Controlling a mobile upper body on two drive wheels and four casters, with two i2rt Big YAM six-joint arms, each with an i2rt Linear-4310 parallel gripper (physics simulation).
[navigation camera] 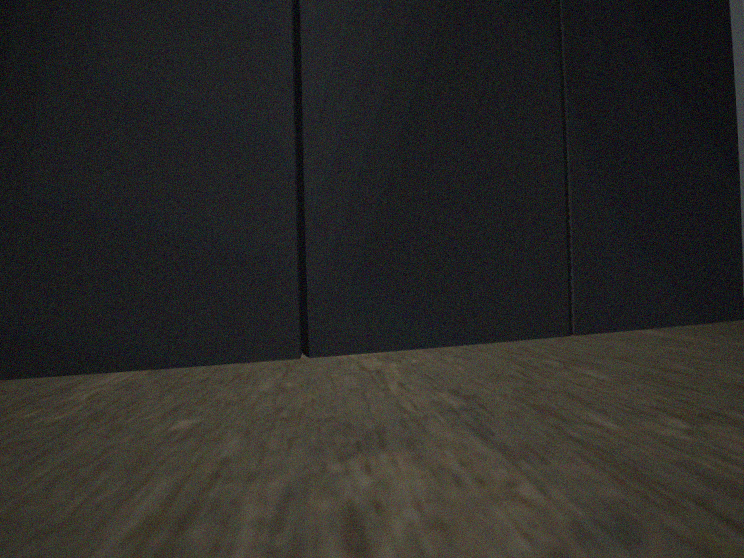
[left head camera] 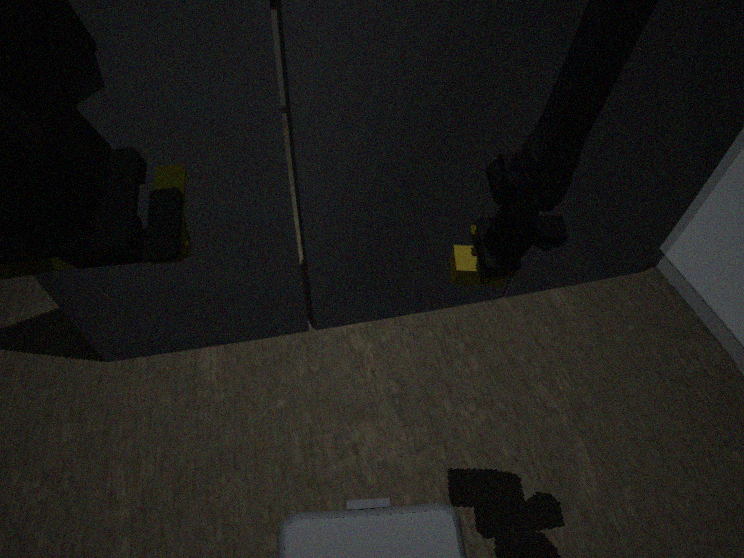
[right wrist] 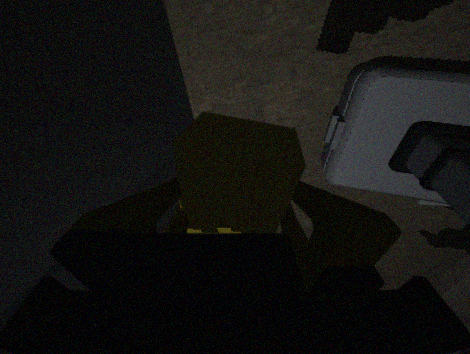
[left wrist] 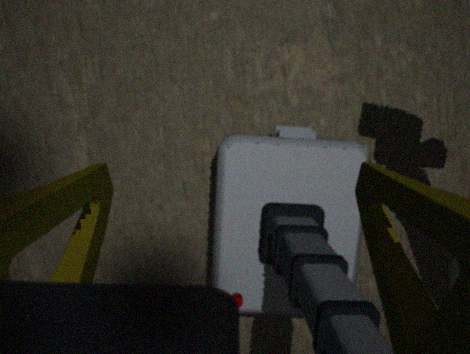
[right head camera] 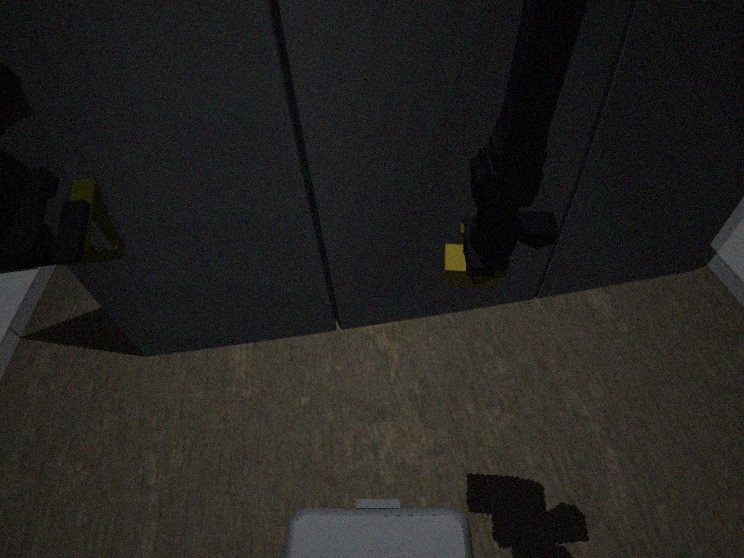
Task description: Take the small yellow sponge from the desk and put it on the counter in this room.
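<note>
My right gripper is shut on the small yellow sponge, which is in dark shade in the right wrist view and has a lit face in both head views. The sponge is held in the air before a dark panelled front. My left gripper is open and empty, its yellow fingers wide apart; it also shows at the left of both head views, very dark. No counter top can be made out, and the desk does not show.
The dark front has vertical seams and meets the brown floor. A pale wall stands at the right. My light grey base is below.
</note>
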